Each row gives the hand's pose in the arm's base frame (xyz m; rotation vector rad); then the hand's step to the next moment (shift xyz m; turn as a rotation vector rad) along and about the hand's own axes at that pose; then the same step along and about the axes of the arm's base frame.
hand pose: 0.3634 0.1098 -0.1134 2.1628 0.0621 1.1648
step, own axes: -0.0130 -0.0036 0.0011 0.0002 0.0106 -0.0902
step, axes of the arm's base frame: -0.0060 -0.0022 -0.0119 -0.0709 0.0401 0.0402
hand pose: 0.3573 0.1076 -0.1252 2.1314 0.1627 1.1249
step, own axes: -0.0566 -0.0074 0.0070 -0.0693 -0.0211 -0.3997
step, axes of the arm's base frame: -0.0278 -0.0216 -0.0454 -0.3431 0.1992 0.0872
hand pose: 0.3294 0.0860 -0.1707 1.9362 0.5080 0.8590
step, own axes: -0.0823 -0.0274 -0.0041 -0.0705 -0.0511 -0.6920
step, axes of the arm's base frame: -0.0583 -0.0377 -0.0522 -0.5609 0.3841 0.1559
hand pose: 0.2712 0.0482 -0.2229 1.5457 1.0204 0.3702
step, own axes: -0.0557 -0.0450 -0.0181 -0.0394 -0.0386 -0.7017
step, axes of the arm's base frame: -0.0624 -0.0343 -0.0196 -0.5454 0.4150 0.1605
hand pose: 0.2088 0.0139 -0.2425 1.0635 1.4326 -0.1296
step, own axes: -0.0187 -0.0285 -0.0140 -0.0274 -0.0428 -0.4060
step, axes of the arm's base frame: -0.0327 -0.0165 0.0040 -0.3298 0.2262 0.0863
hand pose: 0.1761 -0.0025 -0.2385 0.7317 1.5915 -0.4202
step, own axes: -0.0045 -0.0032 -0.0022 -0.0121 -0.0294 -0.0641
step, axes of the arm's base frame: -0.0037 -0.0019 0.0043 -0.0670 0.0175 0.0180
